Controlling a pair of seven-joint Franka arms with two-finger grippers.
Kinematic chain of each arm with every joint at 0, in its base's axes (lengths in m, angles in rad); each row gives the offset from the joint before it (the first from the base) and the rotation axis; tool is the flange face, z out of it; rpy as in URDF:
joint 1: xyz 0 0 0.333 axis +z
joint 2: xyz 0 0 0 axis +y
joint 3: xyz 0 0 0.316 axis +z
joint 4: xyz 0.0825 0 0 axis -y
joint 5: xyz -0.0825 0 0.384 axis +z
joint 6: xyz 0 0 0 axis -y
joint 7: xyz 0.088 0 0 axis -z
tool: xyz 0 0 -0.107 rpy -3.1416 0 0
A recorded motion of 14 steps. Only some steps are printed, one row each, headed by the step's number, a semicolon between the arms.
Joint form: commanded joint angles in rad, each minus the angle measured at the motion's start. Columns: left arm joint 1, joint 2, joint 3, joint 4, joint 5, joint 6, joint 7; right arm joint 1, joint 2, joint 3, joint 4, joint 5, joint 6, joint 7.
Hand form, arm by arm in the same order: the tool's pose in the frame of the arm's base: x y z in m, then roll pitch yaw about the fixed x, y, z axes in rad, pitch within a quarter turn. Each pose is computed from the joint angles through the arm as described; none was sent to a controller.
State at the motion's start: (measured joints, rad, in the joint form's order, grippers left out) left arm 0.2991 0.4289 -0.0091 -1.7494 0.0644 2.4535 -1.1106; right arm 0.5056 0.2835 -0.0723 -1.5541 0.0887 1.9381 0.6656
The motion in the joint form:
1: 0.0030 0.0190 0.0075 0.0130 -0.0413 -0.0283 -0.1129; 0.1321 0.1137 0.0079 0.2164 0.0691 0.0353 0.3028
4: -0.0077 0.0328 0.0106 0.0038 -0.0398 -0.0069 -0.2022; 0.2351 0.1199 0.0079 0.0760 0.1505 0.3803 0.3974
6: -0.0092 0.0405 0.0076 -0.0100 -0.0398 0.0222 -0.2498; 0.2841 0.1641 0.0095 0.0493 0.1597 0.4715 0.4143
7: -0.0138 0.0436 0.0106 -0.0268 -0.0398 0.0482 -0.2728; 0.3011 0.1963 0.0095 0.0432 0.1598 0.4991 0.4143
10: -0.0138 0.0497 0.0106 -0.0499 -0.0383 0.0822 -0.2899; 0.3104 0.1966 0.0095 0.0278 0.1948 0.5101 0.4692
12: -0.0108 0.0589 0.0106 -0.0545 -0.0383 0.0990 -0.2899; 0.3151 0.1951 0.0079 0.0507 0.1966 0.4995 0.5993
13: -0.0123 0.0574 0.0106 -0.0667 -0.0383 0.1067 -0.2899; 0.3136 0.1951 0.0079 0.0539 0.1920 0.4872 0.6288
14: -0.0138 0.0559 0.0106 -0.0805 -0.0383 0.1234 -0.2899; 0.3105 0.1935 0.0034 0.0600 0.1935 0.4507 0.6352
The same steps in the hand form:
1: 0.6530 0.2026 0.3456 2.9207 -0.0984 1.5196; 0.5792 0.3959 0.5290 -2.8719 -0.0249 -0.4349
4: 0.6542 0.1972 0.3342 2.9152 -0.0803 1.5976; 0.5506 0.4575 0.4936 -2.6686 -0.0234 -0.5055
6: 0.6541 0.1941 0.3257 2.9039 -0.0694 1.6399; 0.5350 0.4884 0.4592 -2.6515 -0.0227 -0.4926
7: 0.6524 0.1921 0.3187 2.8966 -0.0661 1.6602; 0.5304 0.4999 0.4361 -2.6636 -0.0230 -0.4810
10: 0.6491 0.1910 0.3077 2.8909 -0.0634 1.6755; 0.5250 0.5034 0.4294 -2.6590 0.0330 -0.5376
12: 0.6484 0.1929 0.3013 2.8879 -0.0637 1.6784; 0.5246 0.5074 0.4409 -2.6519 0.0929 -0.6463
13: 0.6462 0.1911 0.2976 2.8908 -0.0630 1.6765; 0.5248 0.5067 0.4410 -2.6636 0.1051 -0.6703
14: 0.6441 0.1894 0.2943 2.8865 -0.0635 1.6750; 0.5262 0.5031 0.4410 -2.6911 0.1151 -0.6782

